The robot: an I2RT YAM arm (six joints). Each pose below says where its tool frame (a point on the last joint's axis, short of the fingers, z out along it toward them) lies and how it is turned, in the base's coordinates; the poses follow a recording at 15 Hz.
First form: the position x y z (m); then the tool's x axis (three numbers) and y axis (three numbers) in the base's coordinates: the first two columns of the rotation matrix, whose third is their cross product.
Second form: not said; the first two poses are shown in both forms.
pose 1, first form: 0.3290, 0.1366, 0.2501, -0.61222, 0.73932, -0.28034, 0.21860, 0.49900, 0.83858
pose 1, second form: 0.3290, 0.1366, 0.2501, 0.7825, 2.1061, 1.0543
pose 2, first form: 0.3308, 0.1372, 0.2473, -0.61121, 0.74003, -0.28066, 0.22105, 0.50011, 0.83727
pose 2, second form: 0.3308, 0.1372, 0.2473, 0.7847, 2.1071, 1.0508
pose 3, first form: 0.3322, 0.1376, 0.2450, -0.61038, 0.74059, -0.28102, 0.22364, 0.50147, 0.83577
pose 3, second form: 0.3322, 0.1376, 0.2450, 0.7869, 2.1084, 1.0471
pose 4, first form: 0.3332, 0.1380, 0.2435, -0.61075, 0.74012, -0.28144, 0.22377, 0.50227, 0.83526
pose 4, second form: 0.3332, 0.1380, 0.2435, 0.7864, 2.1092, 1.0462
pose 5, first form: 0.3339, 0.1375, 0.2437, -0.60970, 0.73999, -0.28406, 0.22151, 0.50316, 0.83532
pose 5, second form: 0.3339, 0.1375, 0.2437, 0.7842, 2.1070, 1.0453
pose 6, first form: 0.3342, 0.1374, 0.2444, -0.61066, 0.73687, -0.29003, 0.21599, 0.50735, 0.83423
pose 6, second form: 0.3342, 0.1374, 0.2444, 0.7759, 2.1065, 1.0431
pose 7, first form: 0.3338, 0.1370, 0.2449, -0.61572, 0.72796, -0.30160, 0.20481, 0.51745, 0.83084
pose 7, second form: 0.3338, 0.1370, 0.2449, 0.7566, 2.1097, 1.0388
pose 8, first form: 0.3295, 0.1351, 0.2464, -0.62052, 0.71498, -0.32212, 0.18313, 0.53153, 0.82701
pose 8, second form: 0.3295, 0.1351, 0.2464, 0.7247, 2.1082, 1.0338
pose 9, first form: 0.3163, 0.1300, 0.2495, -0.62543, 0.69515, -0.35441, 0.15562, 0.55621, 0.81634
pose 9, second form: 0.3163, 0.1300, 0.2495, 0.6803, 2.1090, 1.0169
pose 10, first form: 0.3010, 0.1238, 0.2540, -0.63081, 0.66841, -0.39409, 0.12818, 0.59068, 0.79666
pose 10, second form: 0.3010, 0.1238, 0.2540, 0.6290, 2.1160, 0.9860
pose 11, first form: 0.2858, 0.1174, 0.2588, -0.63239, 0.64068, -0.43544, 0.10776, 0.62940, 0.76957
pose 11, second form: 0.2858, 0.1174, 0.2588, 0.5829, 2.1252, 0.9418
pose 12, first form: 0.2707, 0.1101, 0.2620, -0.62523, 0.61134, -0.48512, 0.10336, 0.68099, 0.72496
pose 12, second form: 0.2707, 0.1101, 0.2620, 0.5467, 2.1382, 0.8629
